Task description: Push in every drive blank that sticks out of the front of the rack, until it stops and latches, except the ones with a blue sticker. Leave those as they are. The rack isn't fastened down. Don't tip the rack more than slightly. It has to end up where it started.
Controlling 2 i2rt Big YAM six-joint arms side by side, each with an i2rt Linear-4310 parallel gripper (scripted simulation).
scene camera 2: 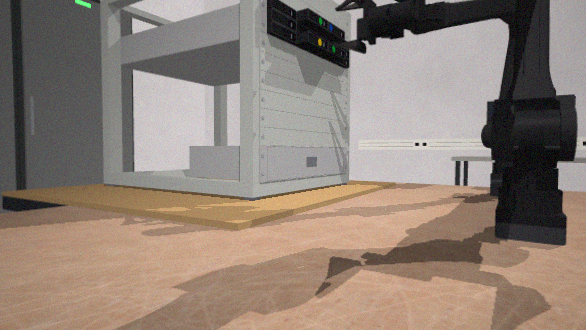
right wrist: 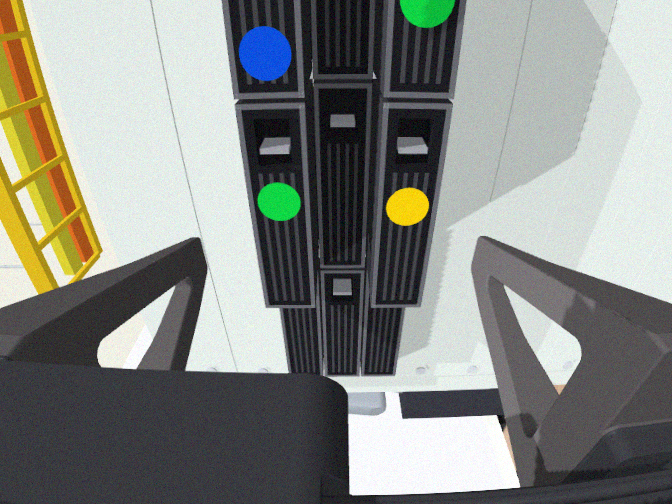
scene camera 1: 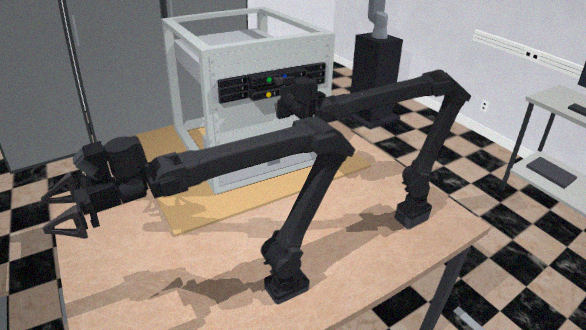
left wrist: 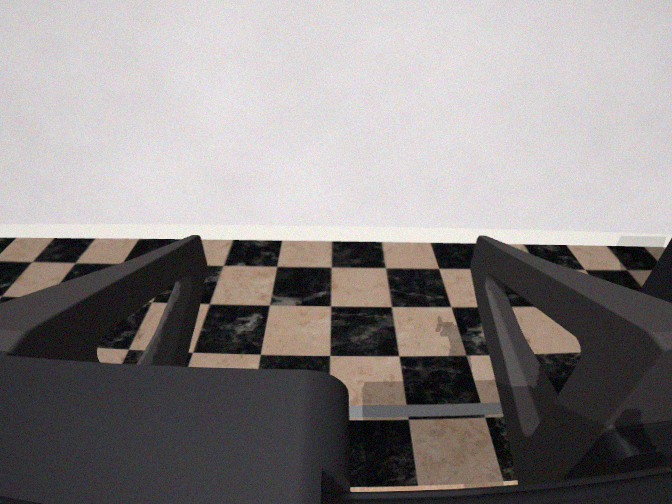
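Note:
There is a pale grey rack here, along with a yellow-stickered blank and a yellow board. I also see my left gripper and my right gripper, and the left wrist view shows my left gripper too.

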